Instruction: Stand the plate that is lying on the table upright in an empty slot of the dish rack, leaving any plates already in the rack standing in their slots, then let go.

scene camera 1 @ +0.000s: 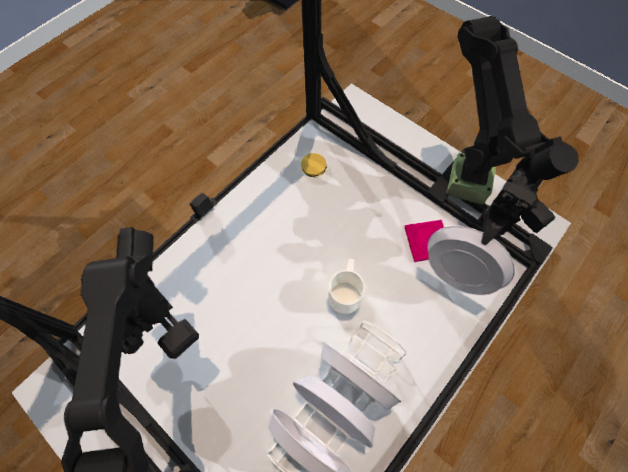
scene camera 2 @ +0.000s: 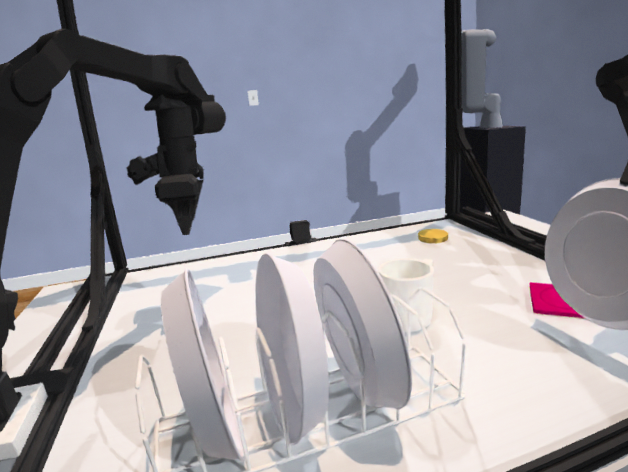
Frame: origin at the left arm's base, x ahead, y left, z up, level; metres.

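Seen in the pictures: left gripper, fingertip midpoint: (scene camera 1: 483, 243) (scene camera 2: 623, 185); right gripper, fingertip midpoint: (scene camera 1: 169, 322) (scene camera 2: 188, 227); left arm's base, link origin: (scene camera 1: 474, 172).
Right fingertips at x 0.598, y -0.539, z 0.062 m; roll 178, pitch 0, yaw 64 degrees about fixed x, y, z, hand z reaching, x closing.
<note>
Offsets run from my right fingertips to a thing's top centre. "spot": to the spot under its first point.
My left gripper (scene camera 1: 486, 238) (scene camera 2: 623, 178) is shut on the rim of a grey-white plate {dx -0.316, dy +0.547, dz +0.080 m} (scene camera 1: 464, 266) (scene camera 2: 593, 253), which hangs tilted above the table at the right of both views. The wire dish rack {spot: dx -0.106, dy +0.469, dz -0.056 m} (scene camera 1: 404, 351) (scene camera 2: 461, 367) stands low in both views. Three plates stand in it: one {dx -0.024, dy +0.389, dz +0.051 m} (scene camera 1: 361, 376) (scene camera 2: 375, 329) toward the mug, one {dx +0.044, dy +0.366, dz +0.051 m} (scene camera 1: 335, 412) (scene camera 2: 312, 350) in the middle, and one {dx +0.128, dy +0.337, dz +0.051 m} (scene camera 1: 304, 444) (scene camera 2: 195, 370) leaning at the far end. The rack's end nearest the mug holds no plate. My right gripper (scene camera 1: 177, 339) (scene camera 2: 186, 228) is open and empty above the table at the left.
A white mug {spot: dx -0.212, dy +0.314, dz -0.133 m} (scene camera 1: 345, 292) (scene camera 2: 406, 279) stands just beyond the rack's plate-free end. A magenta square {spot: dx -0.400, dy +0.456, dz -0.133 m} (scene camera 1: 420, 241) (scene camera 2: 550, 300) lies partly hidden by the held plate. A yellow disc {dx -0.538, dy +0.124, dz -0.129 m} (scene camera 1: 313, 164) (scene camera 2: 433, 235) lies farther back. Black frame bars (scene camera 1: 456, 378) edge the table.
</note>
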